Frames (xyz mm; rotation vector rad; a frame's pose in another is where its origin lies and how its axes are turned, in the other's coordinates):
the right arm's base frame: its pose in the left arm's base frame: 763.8 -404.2 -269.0 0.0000 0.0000 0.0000
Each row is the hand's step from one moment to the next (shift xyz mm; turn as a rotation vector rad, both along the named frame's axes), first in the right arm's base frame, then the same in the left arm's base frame.
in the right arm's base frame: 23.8 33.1 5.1 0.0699 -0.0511 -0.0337
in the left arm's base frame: 23.8 33.1 5.1 0.0699 -0.0511 -0.0337
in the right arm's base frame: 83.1 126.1 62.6 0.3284 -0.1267 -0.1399
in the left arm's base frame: 83.1 126.1 62.6 0.3284 -0.1267 -0.1399
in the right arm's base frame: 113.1 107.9 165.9 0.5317 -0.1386 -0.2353
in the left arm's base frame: 113.1 107.9 165.9 0.5317 -0.1386 -0.2353
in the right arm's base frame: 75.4 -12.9 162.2 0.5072 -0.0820 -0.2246
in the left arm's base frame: 75.4 -12.9 162.2 0.5072 -0.0820 -0.2246
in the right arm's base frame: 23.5 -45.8 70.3 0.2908 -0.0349 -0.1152
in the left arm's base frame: 23.5 -45.8 70.3 0.2908 -0.0349 -0.1152
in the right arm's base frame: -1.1 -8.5 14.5 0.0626 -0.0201 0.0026
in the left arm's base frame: -1.1 -8.5 14.5 0.0626 -0.0201 0.0026
